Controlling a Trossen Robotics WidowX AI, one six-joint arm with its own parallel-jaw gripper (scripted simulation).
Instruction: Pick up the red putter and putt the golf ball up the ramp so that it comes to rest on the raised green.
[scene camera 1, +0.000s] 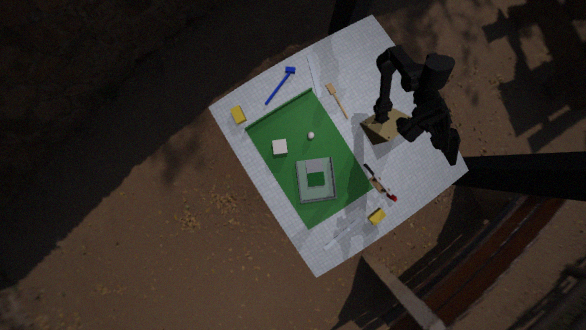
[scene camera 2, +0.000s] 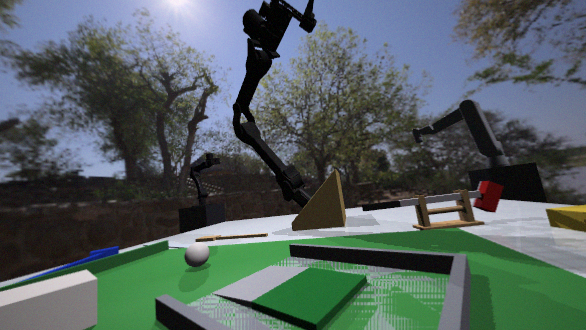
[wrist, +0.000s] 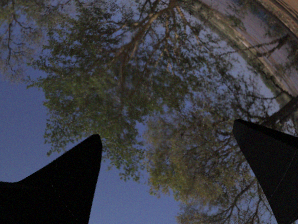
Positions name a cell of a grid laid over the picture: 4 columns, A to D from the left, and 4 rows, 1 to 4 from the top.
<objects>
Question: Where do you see the gripper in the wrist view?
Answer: C3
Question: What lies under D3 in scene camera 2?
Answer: A wooden stand.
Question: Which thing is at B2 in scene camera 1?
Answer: A green mat.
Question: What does the gripper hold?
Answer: Nothing.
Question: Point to the gripper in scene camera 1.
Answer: At D2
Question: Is the gripper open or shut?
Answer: Open.
</objects>
